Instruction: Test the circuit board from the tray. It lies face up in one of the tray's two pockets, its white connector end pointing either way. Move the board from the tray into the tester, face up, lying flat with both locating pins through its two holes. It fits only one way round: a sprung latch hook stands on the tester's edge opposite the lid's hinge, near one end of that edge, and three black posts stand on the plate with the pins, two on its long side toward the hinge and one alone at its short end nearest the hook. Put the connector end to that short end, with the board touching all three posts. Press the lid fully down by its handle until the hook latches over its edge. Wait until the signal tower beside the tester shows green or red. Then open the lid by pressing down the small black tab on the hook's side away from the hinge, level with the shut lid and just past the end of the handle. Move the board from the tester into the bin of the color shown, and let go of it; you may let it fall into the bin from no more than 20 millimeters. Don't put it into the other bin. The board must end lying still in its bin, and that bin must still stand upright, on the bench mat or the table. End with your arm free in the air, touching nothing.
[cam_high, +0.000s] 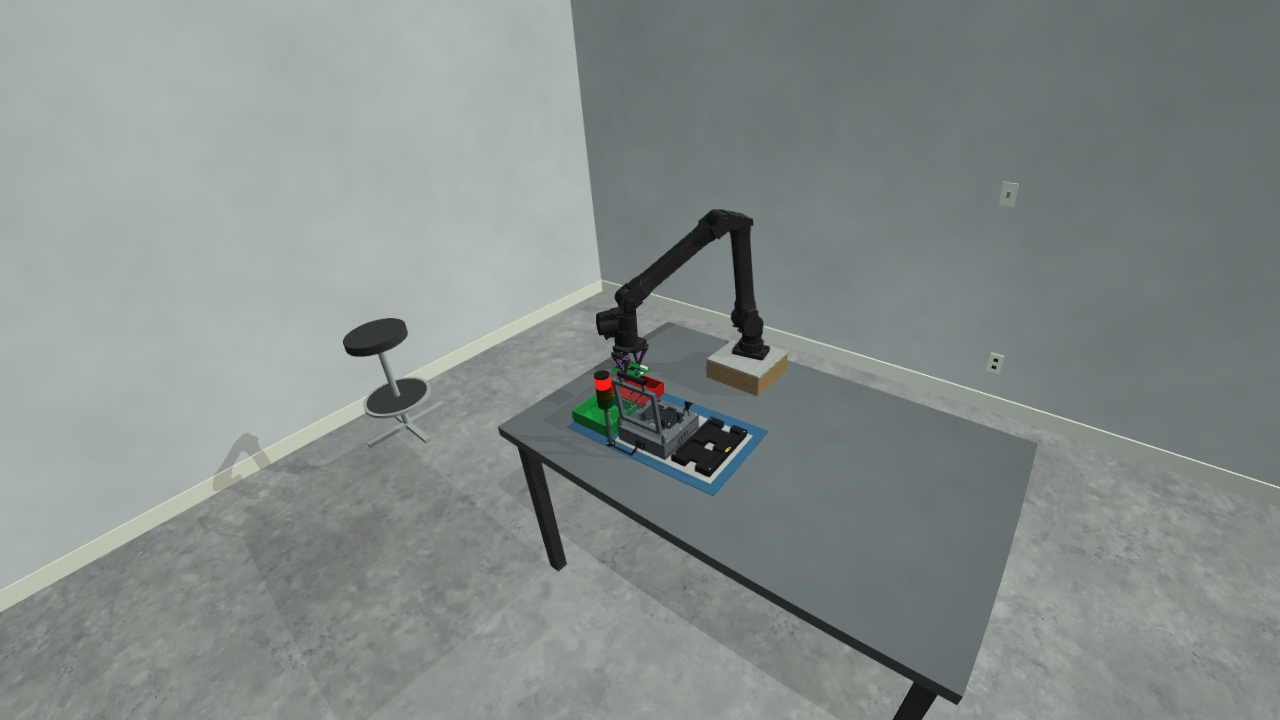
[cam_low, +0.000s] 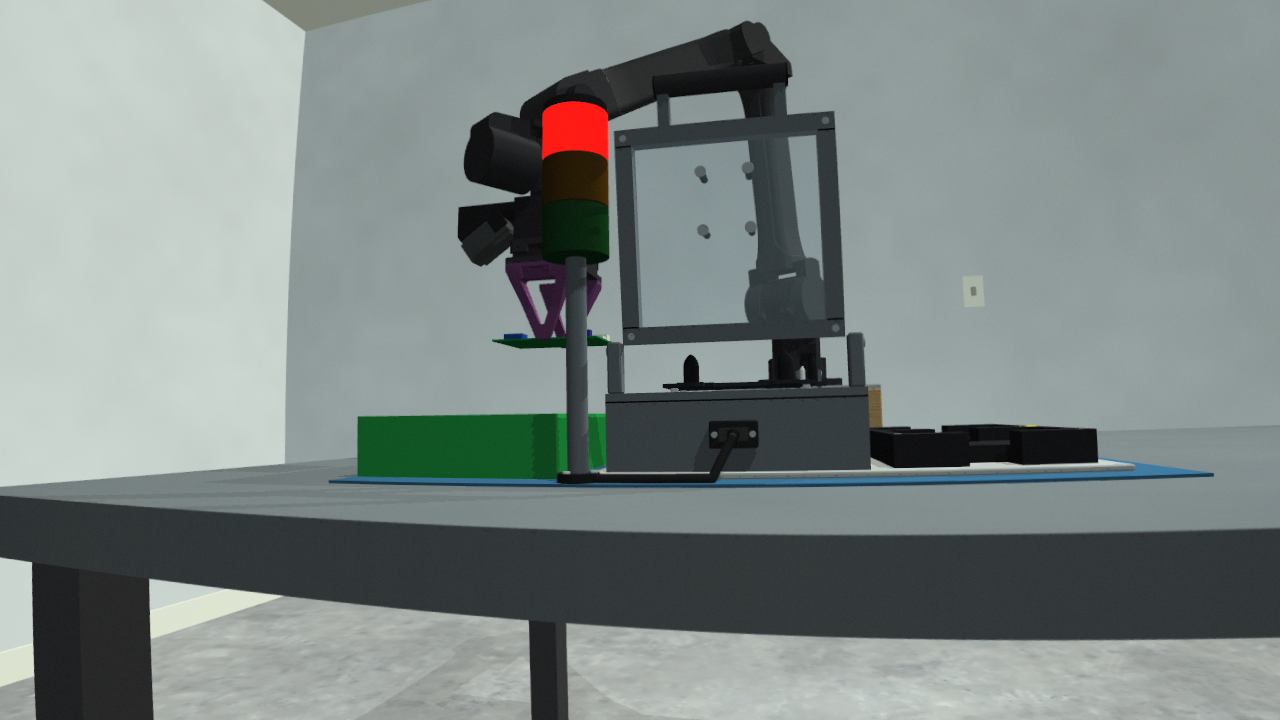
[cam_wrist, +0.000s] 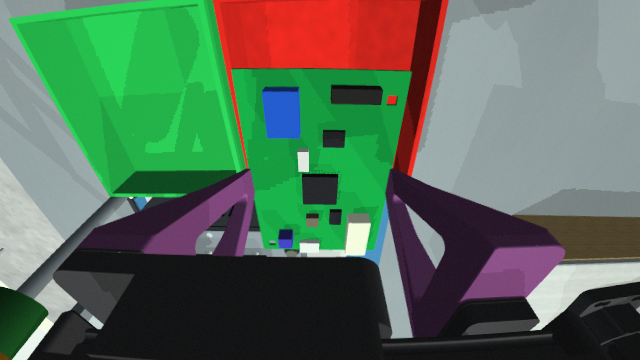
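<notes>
My gripper is now 10 mm past the red bin, 10 mm to the left of it and 110 mm above it. Also, from my hand: green circuit board: right at my hand; green bin: 140 mm ahead, 30 mm to the right, 110 mm below; black tester plate: 130 mm ahead, 180 mm to the left, 60 mm below.
</notes>
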